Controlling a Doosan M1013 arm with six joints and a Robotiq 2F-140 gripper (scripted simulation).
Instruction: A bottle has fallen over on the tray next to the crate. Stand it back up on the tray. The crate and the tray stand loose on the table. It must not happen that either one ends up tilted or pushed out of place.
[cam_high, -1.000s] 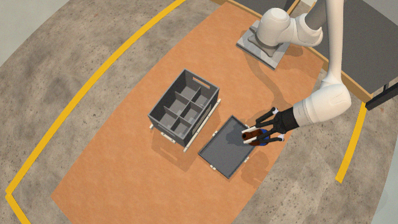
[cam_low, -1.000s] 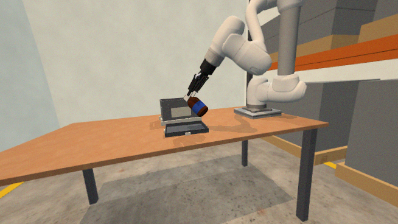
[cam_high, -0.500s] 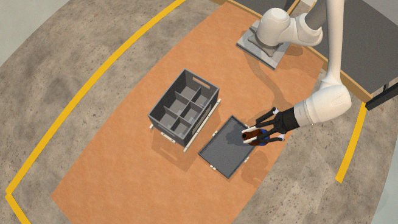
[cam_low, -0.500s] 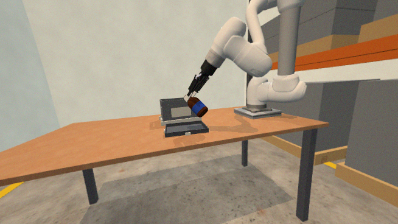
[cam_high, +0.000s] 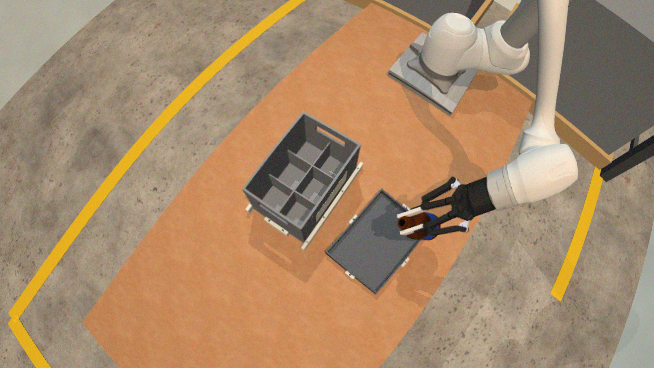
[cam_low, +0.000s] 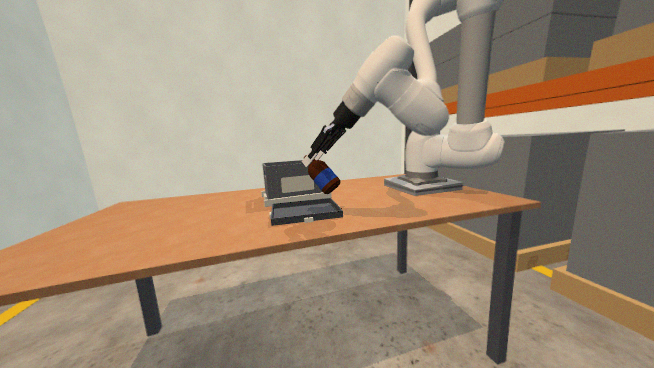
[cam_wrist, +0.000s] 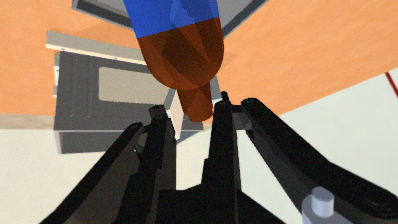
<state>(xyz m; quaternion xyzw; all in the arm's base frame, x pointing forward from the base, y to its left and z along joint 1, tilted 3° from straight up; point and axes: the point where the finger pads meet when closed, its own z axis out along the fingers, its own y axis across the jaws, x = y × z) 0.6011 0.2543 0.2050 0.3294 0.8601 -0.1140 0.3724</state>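
My hand is 20 mm past the bottle, 20 mm to the right of it and 50 mm above it. Round my hand: grey crate (60 mm ahead, 300 mm to the right, 130 mm below); then grey tray (40 mm ahead, 40 mm to the right, 200 mm below).
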